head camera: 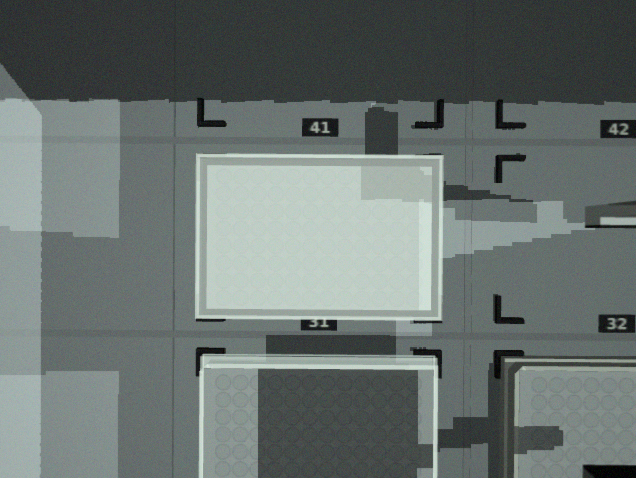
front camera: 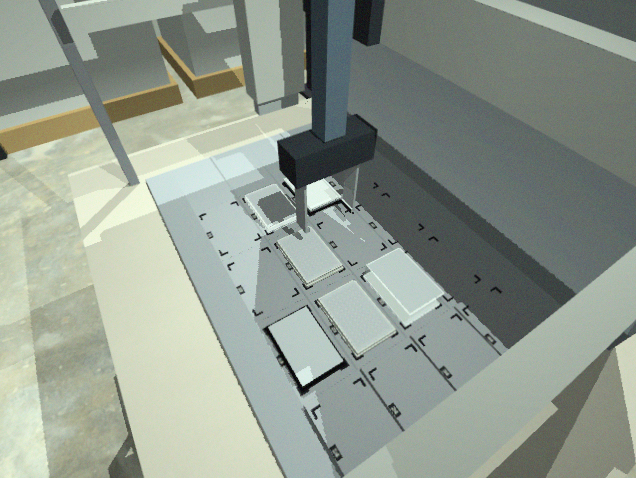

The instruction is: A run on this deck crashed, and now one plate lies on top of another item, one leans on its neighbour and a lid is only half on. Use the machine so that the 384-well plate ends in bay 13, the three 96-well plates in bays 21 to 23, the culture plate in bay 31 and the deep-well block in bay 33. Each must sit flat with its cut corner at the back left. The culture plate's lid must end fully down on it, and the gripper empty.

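Places are measured from the robot's base along level axes (x left, y ahead, z down), in metres.
Where they show: gripper, fingertip midpoint: [head camera: 626,346] [front camera: 325,216]; robot's base at its link origin: [front camera: 201,216].
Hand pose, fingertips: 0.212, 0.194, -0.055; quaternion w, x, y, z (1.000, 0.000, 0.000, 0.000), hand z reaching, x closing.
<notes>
Each offset is from my fingertips to the top centre of the thing, as dx, dy, dz. "spot": to the spot under its first point.
The culture plate's clear lid {+0.045, -0.130, +0.038} [front camera: 316,194] [head camera: 318,236] lies squarely over the plate in bay 31; whether it is fully down is hard to tell. Pale 96-well plates lie in bay 21 {spot: -0.071, -0.124, +0.040} [front camera: 269,207] [head camera: 236,436], bay 22 {spot: -0.068, +0.052, +0.040} [front camera: 310,259] [head camera: 575,395] and bay 23 {spot: -0.064, +0.206, +0.041} [front camera: 357,317]. The bay 22 plate's cut corner is at the back left in the head view. A black-rimmed plate {-0.169, +0.198, +0.041} [front camera: 305,345], apparently the 384-well one, lies in bay 13. The pale deep-well block {+0.045, +0.198, +0.013} [front camera: 405,282] stands in bay 33. My gripper [front camera: 328,220] is open and empty, above the deck around bay 32.
The dark gripper body [front camera: 326,151] hangs on its blue-grey column [front camera: 331,66]. Black corner marks and labels such as 41 {spot: +0.106, -0.130, +0.055} [head camera: 319,127], 42 [head camera: 618,129] and 32 {spot: -0.001, +0.034, +0.055} [head camera: 616,323] mark the bays. A pale front rail [front camera: 514,364] crosses the near side, and a pale upright [front camera: 272,56] stands behind.
</notes>
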